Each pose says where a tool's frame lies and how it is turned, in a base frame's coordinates. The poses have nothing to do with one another.
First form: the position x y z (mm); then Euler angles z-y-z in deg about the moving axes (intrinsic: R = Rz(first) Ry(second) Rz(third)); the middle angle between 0 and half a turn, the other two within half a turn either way.
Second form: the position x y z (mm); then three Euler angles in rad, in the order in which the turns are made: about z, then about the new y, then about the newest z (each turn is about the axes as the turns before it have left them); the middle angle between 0 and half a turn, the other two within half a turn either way. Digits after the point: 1 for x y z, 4 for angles.
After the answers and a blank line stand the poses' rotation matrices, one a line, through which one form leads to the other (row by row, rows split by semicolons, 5 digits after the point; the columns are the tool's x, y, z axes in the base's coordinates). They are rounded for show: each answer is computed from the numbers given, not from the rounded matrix.
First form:
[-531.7 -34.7 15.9 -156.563 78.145 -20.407]
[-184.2 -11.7 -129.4 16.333 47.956 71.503]
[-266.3 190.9 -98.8 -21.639 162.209 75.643]
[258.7 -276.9 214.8 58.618 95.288 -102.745]
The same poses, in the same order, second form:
[-531.7 -34.7 15.9 -2.7325 1.3639 -0.3562]
[-184.2 -11.7 -129.4 0.2851 0.8370 1.2480]
[-266.3 190.9 -98.8 -0.3777 2.8311 1.3202]
[258.7 -276.9 214.8 1.0231 1.6631 -1.7932]

-0.31534 0.30706 -0.89793; 0.24334 -0.88841 -0.38926; -0.91725 -0.34125 0.20544
-0.06280 -0.69869 0.71266; 0.96982 0.12585 0.20884; -0.23560 0.70427 0.66970
0.13778 0.94887 0.28401; 0.98756 -0.10967 -0.11267; -0.07576 0.29600 -0.95218
0.84327 0.14153 0.51853; -0.49055 -0.19162 0.85008; 0.21967 -0.97121 -0.09216

